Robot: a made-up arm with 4 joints.
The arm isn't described. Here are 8 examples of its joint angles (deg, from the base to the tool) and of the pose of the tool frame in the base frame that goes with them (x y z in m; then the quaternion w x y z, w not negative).
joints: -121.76 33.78 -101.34 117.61
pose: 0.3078 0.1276 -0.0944 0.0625 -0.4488 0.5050 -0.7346
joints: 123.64 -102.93 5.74 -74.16
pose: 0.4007 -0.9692 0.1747 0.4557 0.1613 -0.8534 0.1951
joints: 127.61 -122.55 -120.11 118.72
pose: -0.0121 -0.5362 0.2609 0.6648 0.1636 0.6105 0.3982
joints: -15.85 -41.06 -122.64 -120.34
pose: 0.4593 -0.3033 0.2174 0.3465 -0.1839 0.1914 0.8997
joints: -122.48 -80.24 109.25 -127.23
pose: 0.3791 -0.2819 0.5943 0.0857 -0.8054 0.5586 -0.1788
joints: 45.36 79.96 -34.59 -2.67
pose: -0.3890 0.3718 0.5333 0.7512 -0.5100 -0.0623 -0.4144
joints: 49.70 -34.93 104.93 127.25
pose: -0.4017 -0.2268 0.2326 0.1452 -0.3058 0.5381 -0.7719
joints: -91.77 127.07 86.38 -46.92
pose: 0.1726 0.2600 0.6782 0.4026 -0.1905 -0.3371 0.8294
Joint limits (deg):
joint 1: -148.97..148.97
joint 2: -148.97..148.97
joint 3: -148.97..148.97
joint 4: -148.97..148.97
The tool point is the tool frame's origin. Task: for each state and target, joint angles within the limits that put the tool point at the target. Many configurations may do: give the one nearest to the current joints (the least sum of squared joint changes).
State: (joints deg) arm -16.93 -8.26 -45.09 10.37
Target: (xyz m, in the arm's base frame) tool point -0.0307 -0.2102 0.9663
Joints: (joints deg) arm 0.93 25.98 -33.56 -3.59
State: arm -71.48 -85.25 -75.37 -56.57
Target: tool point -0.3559 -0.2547 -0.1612
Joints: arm -91.75 -122.97 -110.43 -44.54
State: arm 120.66 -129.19 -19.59 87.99
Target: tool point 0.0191 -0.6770 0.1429
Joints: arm 119.30 -107.73 -55.24 113.71
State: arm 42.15 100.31 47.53 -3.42
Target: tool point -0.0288 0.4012 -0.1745
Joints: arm 62.05 145.31 40.17 -8.45
